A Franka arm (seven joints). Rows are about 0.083 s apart.
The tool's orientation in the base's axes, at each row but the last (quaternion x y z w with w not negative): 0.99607, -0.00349, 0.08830, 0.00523; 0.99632, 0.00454, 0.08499, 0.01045; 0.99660, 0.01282, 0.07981, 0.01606; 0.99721, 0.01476, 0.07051, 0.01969; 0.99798, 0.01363, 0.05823, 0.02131; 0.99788, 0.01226, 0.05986, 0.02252; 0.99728, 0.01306, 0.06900, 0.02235; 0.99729, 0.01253, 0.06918, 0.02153; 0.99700, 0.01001, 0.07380, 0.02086; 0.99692, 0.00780, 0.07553, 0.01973
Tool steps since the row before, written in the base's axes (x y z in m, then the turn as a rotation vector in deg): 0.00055, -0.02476, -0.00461, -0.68, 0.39, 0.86; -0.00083, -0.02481, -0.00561, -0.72, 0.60, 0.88; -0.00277, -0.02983, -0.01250, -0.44, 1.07, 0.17; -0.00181, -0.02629, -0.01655, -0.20, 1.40, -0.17; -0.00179, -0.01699, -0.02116, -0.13, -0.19, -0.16; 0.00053, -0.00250, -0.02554, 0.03, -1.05, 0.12; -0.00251, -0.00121, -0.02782, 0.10, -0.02, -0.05; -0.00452, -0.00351, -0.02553, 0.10, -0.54, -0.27; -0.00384, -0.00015, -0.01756, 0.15, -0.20, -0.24; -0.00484, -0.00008, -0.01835, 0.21, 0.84, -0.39
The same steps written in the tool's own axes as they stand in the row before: -0.00012, 0.02471, 0.00491, -0.52, -0.38, -0.97; -0.00204, 0.02468, 0.00588, -0.55, -0.59, -1.00; -0.00556, 0.02932, 0.01279, -0.38, -1.07, -0.27; -0.00496, 0.02553, 0.01709, -0.18, -1.41, 0.09; -0.00473, 0.01599, 0.02148, -0.15, 0.18, 0.15; -0.00258, 0.00132, 0.02550, 0.02, 1.05, -0.07; -0.00633, -0.00014, 0.02723, 0.09, 0.02, 0.06; -0.00808, 0.00227, 0.02478, 0.05, 0.53, 0.30; -0.00638, -0.00067, 0.01679, 0.11, 0.19, 0.27; -0.00754, -0.00072, 0.01740, 0.16, -0.85, 0.38
